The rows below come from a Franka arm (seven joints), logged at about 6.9 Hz.
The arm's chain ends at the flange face. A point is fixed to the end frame.
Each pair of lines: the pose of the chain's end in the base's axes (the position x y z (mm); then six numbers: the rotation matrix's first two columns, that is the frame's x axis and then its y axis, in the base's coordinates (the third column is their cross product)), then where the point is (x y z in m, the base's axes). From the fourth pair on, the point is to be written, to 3 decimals.
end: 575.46, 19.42, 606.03, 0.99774, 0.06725, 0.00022, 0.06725, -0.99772, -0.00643
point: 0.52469 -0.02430 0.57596
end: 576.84, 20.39, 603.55, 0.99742, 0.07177, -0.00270, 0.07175, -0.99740, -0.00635
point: 0.52618 -0.02357 0.57364
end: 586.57, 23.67, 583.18, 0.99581, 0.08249, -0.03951, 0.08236, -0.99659, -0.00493
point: 0.53534 -0.02096 0.55532
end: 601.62, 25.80, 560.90, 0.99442, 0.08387, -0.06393, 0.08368, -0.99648, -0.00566
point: 0.550 -0.019 0.534
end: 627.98, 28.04, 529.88, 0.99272, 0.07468, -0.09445, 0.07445, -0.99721, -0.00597
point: 0.575 -0.016 0.505
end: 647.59, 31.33, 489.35, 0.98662, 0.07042, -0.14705, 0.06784, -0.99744, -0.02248
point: 0.593 -0.012 0.467
